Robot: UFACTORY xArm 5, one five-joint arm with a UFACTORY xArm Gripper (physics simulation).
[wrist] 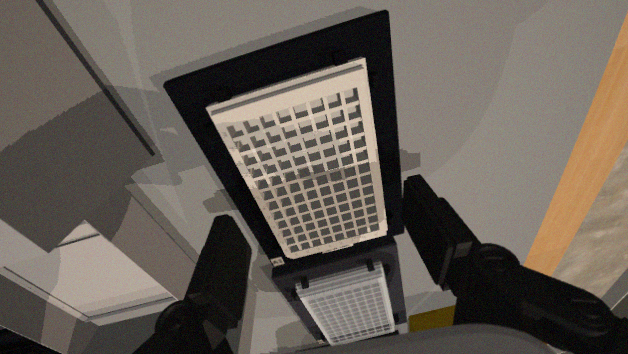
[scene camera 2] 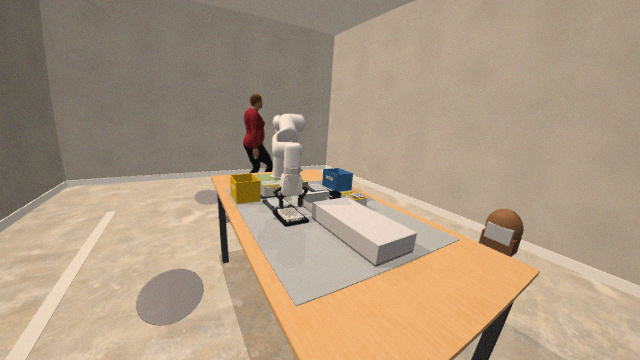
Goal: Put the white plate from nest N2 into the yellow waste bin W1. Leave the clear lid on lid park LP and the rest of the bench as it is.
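Seen in the pictures: gripper, fingertip midpoint: (wrist: 320,215) (scene camera 2: 290,207); arm's base, origin of the base link: (scene camera 2: 279,176).
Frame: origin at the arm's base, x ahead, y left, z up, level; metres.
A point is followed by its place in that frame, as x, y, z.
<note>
The white plate (scene camera 2: 291,215) {0.685, -0.193, -0.004} (wrist: 310,165) {0.673, -0.187, -0.004}, a gridded rectangle, lies in a black nest (scene camera 2: 296,223) {0.737, -0.191, -0.022} (wrist: 280,65) {0.727, -0.187, -0.018}. Nest label N2 is not readable. My gripper (scene camera 2: 291,205) {0.660, -0.187, 0.027} (wrist: 320,215) {0.660, -0.187, 0.027} is open and empty, pointing down above the plate, with its fingers spread to either side in the wrist view. A clear, finely gridded piece (wrist: 350,307) {0.498, -0.184, -0.004} sits on a second black holder behind; whether this is the clear lid on LP I cannot tell. The yellow waste bin (scene camera 2: 245,189) {0.388, -0.337, 0.048} (wrist: 432,320) {0.387, -0.281, -0.018} stands at the back left of the bench, its inside mostly hidden.
A long white box (scene camera 2: 370,227) {1.021, -0.016, 0.054} lies right of the nest on the grey mat (scene camera 2: 300,270) {1.042, -0.316, -0.029}. A blue bin (scene camera 2: 337,180) {0.383, 0.266, 0.050} and a yellow-topped rack (scene camera 2: 355,195) {0.675, 0.187, 0.047} stand at the back right. A person in red (scene camera 2: 254,125) is beyond the bench.
</note>
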